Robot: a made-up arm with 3 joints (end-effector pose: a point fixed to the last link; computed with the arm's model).
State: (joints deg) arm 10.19 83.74 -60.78
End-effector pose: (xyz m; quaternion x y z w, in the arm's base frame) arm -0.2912 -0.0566 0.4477 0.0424 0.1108 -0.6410 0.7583
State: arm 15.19 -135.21 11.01
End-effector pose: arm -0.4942 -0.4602 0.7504 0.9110 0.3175 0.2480 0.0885
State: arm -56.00 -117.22 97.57
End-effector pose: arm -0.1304 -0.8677 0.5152 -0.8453 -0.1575 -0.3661 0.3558
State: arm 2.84 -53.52 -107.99
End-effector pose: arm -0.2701 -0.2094 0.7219 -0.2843 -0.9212 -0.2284 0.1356
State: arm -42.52 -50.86 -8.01
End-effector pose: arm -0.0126 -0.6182 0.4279 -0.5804 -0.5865 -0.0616 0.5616
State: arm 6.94 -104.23 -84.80
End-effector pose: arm -0.2500 -0.1848 0.6968 0.4763 0.8768 -0.0492 0.0436
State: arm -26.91 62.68 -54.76
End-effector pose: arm -0.2802 -0.2533 0.4022 -0.1050 -0.0640 -0.3366 0.9336
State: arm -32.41 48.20 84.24
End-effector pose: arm -0.6385 -0.5640 0.6669 -0.2560 0.5173 0.5436 0.6094
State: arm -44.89 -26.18 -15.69
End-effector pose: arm -0.0576 -0.5564 0.3558 -0.4869 -0.5145 -0.0258 0.7054
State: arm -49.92 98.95 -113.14
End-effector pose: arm -0.0347 -0.4189 0.4741 -0.0660 -0.0749 -0.5428 0.8339
